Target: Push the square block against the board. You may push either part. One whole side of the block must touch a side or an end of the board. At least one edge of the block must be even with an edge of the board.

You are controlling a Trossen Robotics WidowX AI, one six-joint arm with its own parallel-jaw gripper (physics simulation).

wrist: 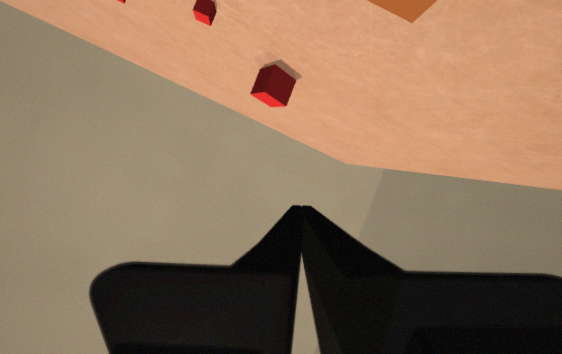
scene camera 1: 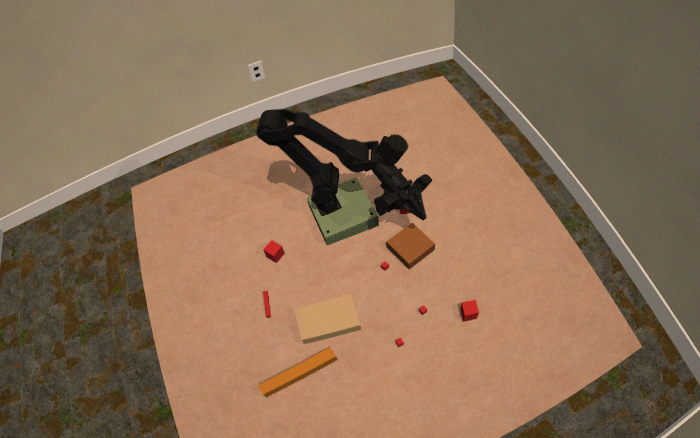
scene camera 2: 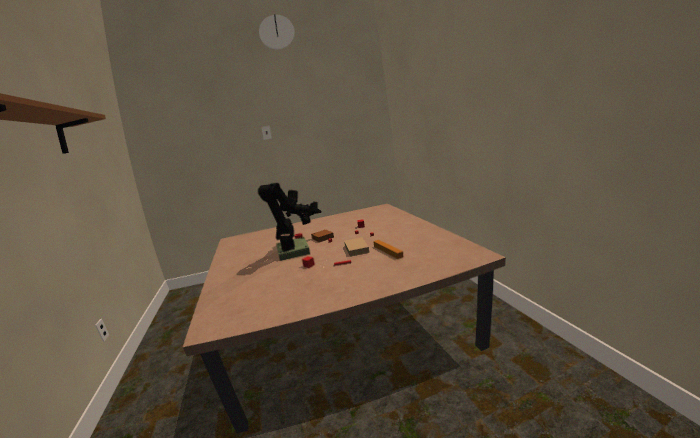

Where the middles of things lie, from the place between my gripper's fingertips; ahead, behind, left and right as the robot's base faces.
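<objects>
The orange board [scene camera 1: 326, 357] is 20 cm ahead of my hand, 46 cm to the right of it and 14 cm below it. The brown square block [scene camera 1: 410, 245] is 14 cm below my hand too, and it sits 3 cm to the right of my hand and 2 cm behind it. Going by their middles, of the things named here the brown square block is the nearest to my hand.
</objects>
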